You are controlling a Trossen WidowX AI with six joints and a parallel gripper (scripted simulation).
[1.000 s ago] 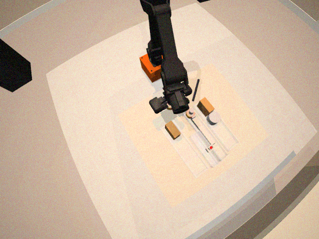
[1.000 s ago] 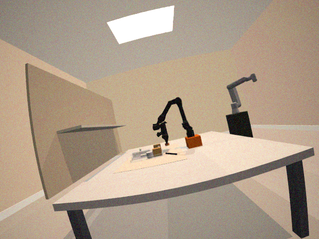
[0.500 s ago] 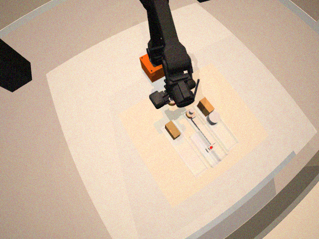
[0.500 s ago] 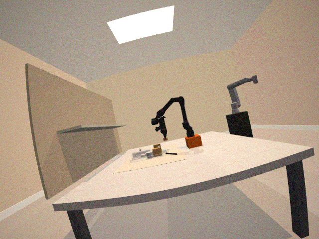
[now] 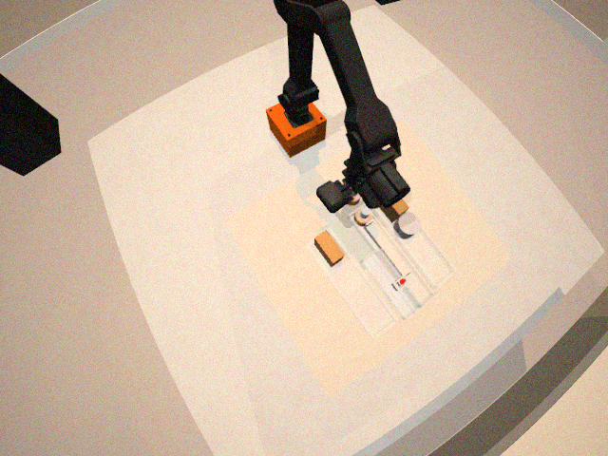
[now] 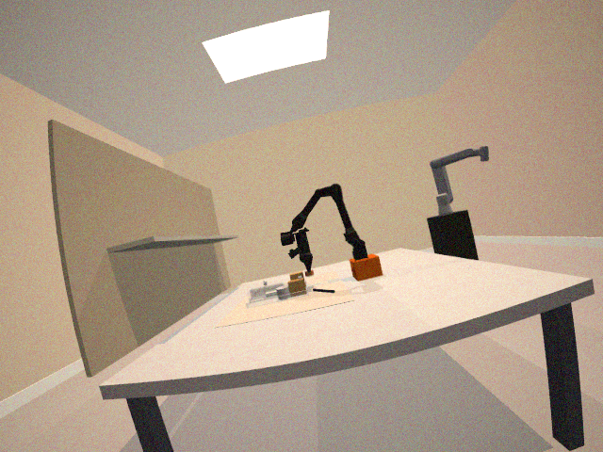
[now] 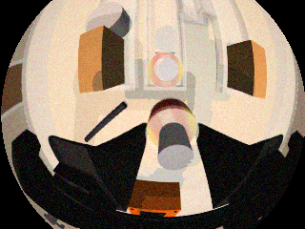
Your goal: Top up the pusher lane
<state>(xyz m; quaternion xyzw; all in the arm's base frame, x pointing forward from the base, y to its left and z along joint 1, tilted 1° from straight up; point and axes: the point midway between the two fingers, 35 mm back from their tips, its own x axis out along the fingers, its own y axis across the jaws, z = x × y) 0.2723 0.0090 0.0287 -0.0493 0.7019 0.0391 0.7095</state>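
Right now my gripper tip is 13 cm short of the grey cylinder, 10 cm to the right of it and 6 cm above it. Round my gripper tip: dark stick 12 cm to the left, 8 cm below, 6 cm behind; then red dot 24 cm ahead, 1 cm below; then sprung lane 21 cm ahead, 6 cm below, 1 cm to the left.
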